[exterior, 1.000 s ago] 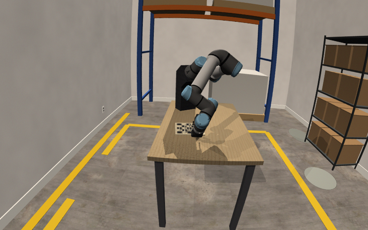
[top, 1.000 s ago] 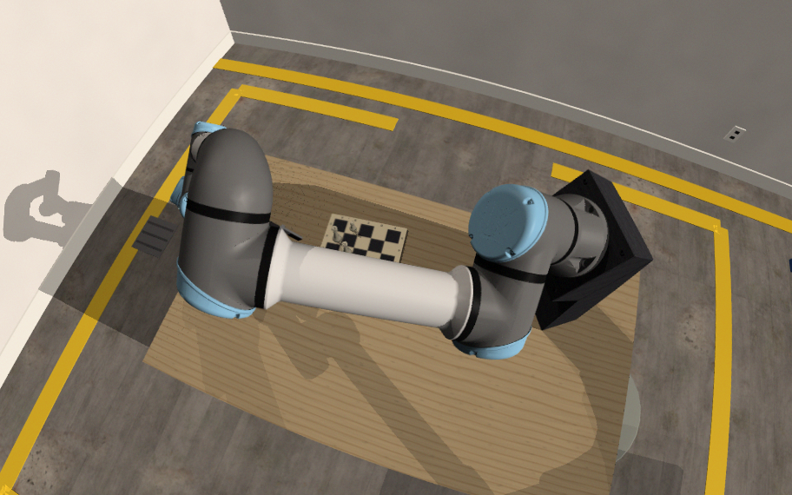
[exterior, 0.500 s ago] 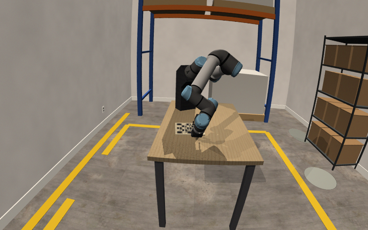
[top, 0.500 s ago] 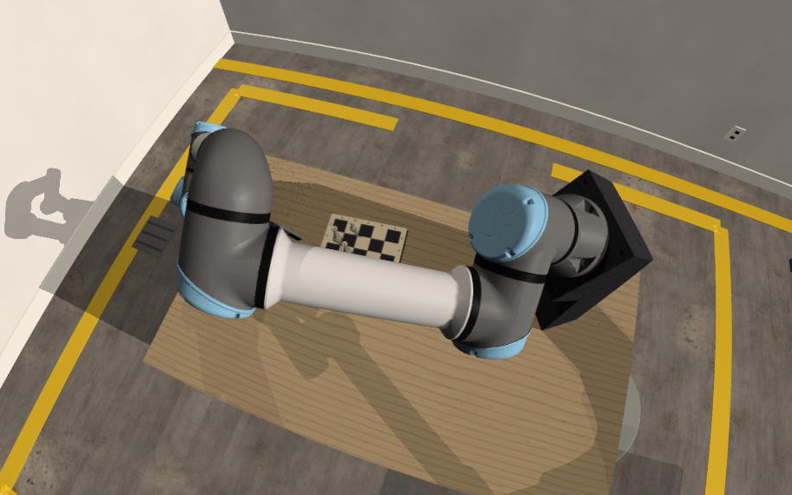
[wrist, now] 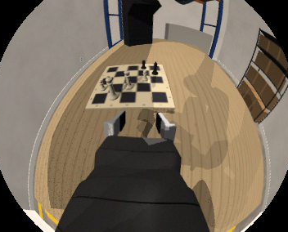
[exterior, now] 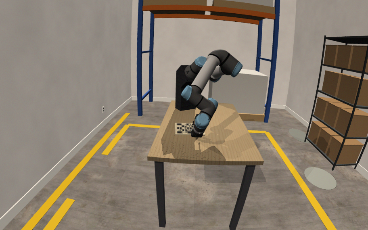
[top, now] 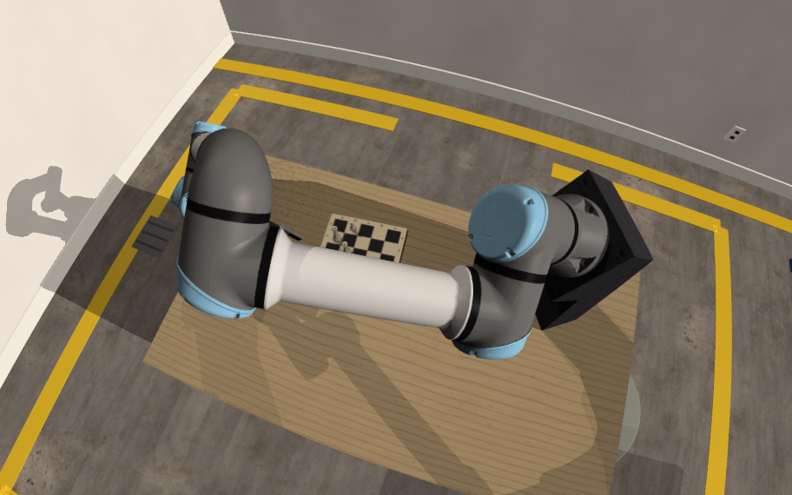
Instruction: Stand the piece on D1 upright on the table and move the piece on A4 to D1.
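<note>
My hand is 150 mm past the chessboard, 90 mm to the left of it and 50 mm above it.
</note>
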